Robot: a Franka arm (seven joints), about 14 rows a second.
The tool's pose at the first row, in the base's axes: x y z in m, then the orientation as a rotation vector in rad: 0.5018, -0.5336, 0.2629, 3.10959, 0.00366, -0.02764
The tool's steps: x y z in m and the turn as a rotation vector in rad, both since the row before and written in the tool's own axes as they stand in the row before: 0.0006, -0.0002, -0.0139, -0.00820, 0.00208, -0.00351; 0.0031, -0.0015, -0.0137, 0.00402, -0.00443, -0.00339; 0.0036, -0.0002, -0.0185, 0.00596, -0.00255, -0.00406; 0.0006, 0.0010, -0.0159, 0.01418, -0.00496, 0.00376; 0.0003, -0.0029, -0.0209, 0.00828, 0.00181, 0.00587
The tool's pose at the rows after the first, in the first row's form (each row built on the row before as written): 0.5026, -0.5330, 0.2768, 3.10144, 0.00926, -0.02442; 0.5059, -0.5309, 0.2904, 3.10539, 0.01435, -0.03145; 0.5099, -0.5300, 0.3088, 3.11130, 0.02053, -0.03563; 0.5109, -0.5305, 0.3247, 3.12534, 0.01438, -0.04360; 0.5118, -0.5273, 0.3455, 3.13361, 0.00506, -0.04086
